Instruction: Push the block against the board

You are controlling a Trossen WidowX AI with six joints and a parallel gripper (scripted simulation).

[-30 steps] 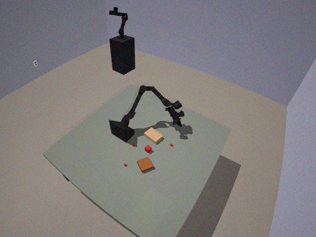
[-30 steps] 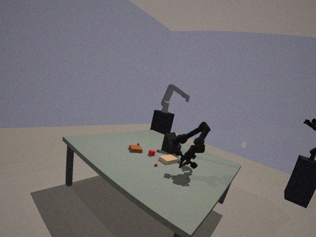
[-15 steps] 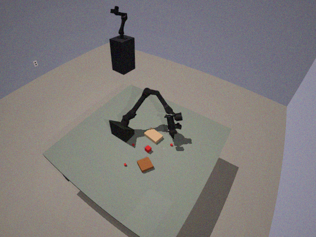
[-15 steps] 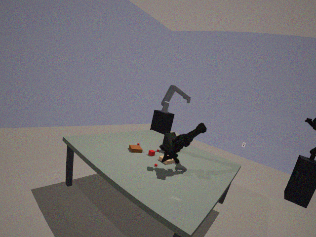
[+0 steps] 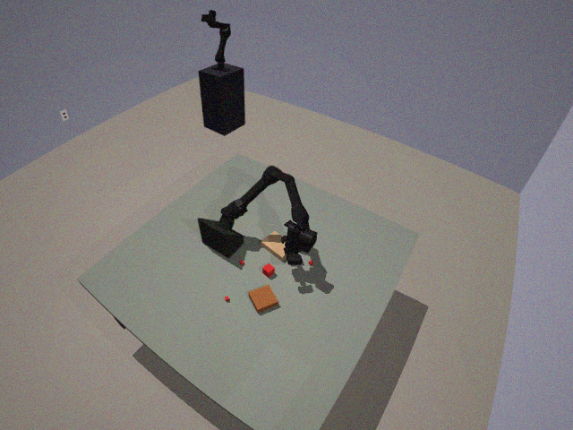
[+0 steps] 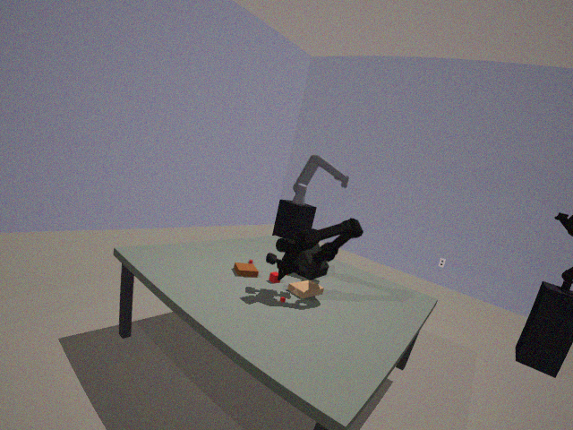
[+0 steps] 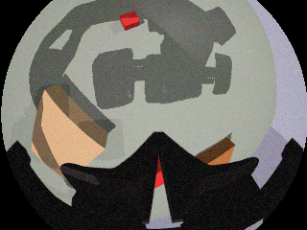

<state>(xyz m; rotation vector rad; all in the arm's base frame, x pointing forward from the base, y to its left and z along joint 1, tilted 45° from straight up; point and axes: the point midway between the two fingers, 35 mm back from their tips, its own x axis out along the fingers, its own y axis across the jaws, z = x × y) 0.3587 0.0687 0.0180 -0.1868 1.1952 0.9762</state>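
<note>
Now: the red cube 7 cm behind my gripper tip, 7 cm to the right of it and 3 cm below it. Round my gripper tip: tan board (12 cm behind, 8 cm to the left, 3 cm below); then square block (1 cm ahead, 21 cm to the right, 3 cm below).
</note>
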